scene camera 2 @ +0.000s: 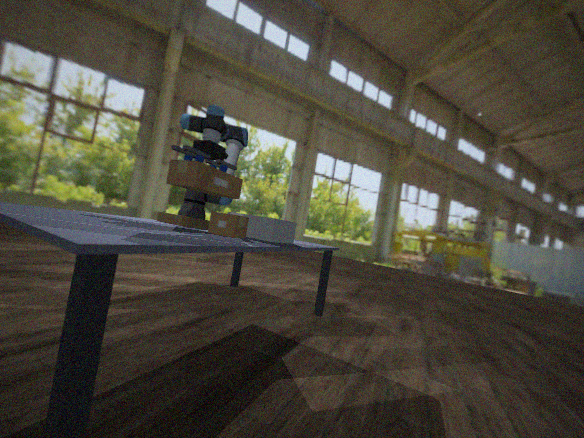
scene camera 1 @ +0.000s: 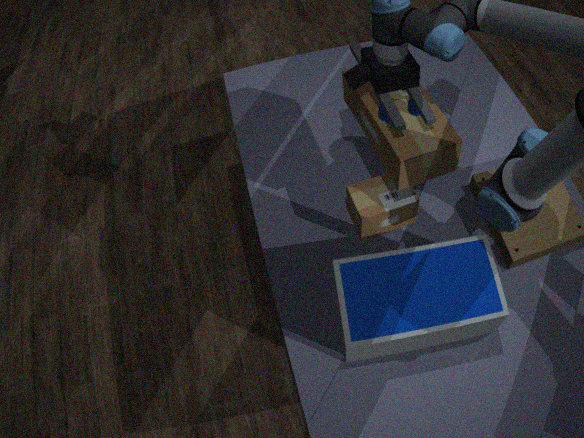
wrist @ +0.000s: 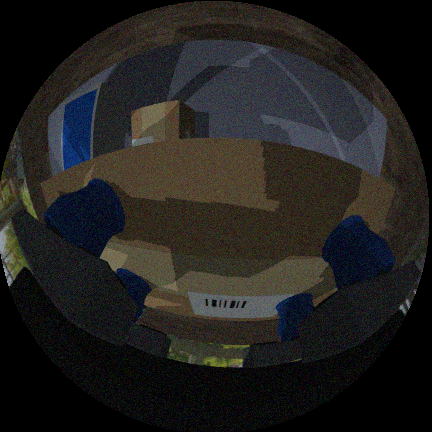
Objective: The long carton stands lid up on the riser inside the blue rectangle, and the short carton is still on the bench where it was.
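Seen in the pictures: hand at its tool point: [wrist: 221, 260]; arm's base at its link origin: [scene camera 2: 191, 217].
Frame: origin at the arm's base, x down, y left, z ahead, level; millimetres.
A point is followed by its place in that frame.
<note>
My gripper [scene camera 1: 400, 107] [scene camera 2: 204, 158] [wrist: 220, 267] @(x -221, y -276, z 251 mm) has its blue suction cups on the top face of the long carton [scene camera 1: 425, 145] @(x -236, y -106, z 271 mm) [scene camera 2: 205, 179] @(x -172, y -346, z 313 mm) [wrist: 215, 172] @(x -233, y -280, z 309 mm) and holds it in the air, well above the bench. The carton is brown, with a barcode label on top in the wrist view. The short carton [scene camera 1: 370, 212] @(x -50, y -119, z 393 mm) [scene camera 2: 227, 225] @(x 3, y -205, z 366 mm) [wrist: 155, 122] @(x -51, y -163, z 376 mm) rests on the bench [scene camera 1: 280, 220] @(x 52, y -261, z 570 mm) [scene camera 2: 60, 234] @(x 52, y -864, z 411 mm) [wrist: 300, 100] @(x 52, y -466, z 435 mm), beside the riser [scene camera 1: 425, 342] @(x 4, y 202, z 425 mm) [scene camera 2: 272, 230] @(x -6, y -41, z 525 mm). The blue rectangle [scene camera 1: 425, 290] @(x -68, y 115, z 388 mm) [wrist: 79, 130] @(x -68, y 53, z 445 mm) on the riser's top has nothing on it.
The arm's wooden base board [scene camera 1: 545, 230] @(x 3, y 121, z -11 mm) [scene camera 2: 175, 219] @(x 24, y -96, z -23 mm) lies on the bench, right of the short carton in scene camera 1. The bench's left edge runs beside the riser and the short carton. The arm's lower link [scene camera 1: 550, 165] @(x -368, y 123, z 155 mm) rises over the board.
</note>
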